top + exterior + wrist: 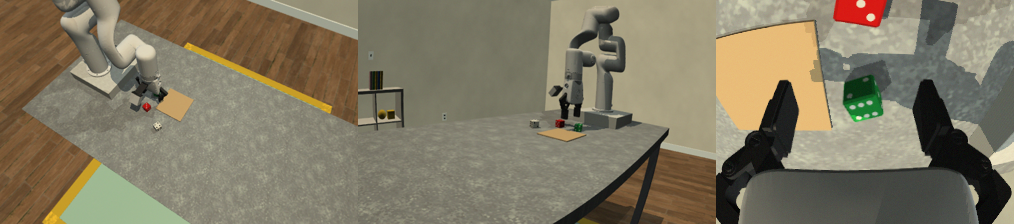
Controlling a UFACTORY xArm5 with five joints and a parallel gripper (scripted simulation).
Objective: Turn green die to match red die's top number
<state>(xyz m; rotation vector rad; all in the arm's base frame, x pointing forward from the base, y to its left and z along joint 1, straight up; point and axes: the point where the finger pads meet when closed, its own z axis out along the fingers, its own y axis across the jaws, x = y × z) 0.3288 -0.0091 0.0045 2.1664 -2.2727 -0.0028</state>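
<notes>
The green die is 1 cm behind my hand, 4 cm to the left of it and 4 cm below it. The rest, counted from my hand: red die 1 cm behind, 6 cm to the right, 4 cm below; then tan mat 10 cm ahead, 3 cm to the left, 6 cm below; then white die 9 cm ahead, 12 cm to the right, 4 cm below.
</notes>
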